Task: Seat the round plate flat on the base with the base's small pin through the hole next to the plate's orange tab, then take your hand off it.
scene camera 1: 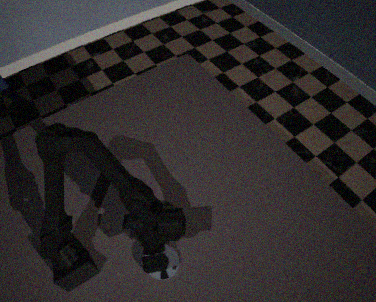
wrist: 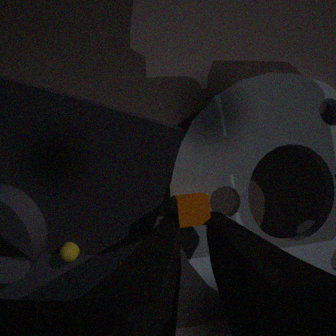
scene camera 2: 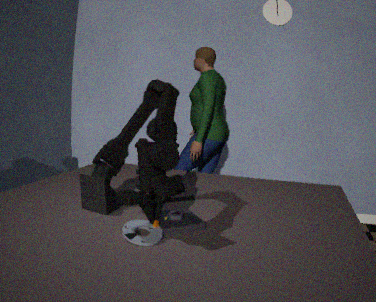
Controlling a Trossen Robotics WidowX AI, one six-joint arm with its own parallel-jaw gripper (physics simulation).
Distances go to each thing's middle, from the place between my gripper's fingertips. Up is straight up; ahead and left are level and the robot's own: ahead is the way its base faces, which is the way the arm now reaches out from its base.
Scene:
The dark square base (scene camera 2: 190,223) lies 8 cm to the left of my hand, 3 cm ahead of it and 2 cm below it. Round my hand: round grey plate (scene camera 2: 128,230) 4 cm to the right, 1 cm below, 1 cm behind.

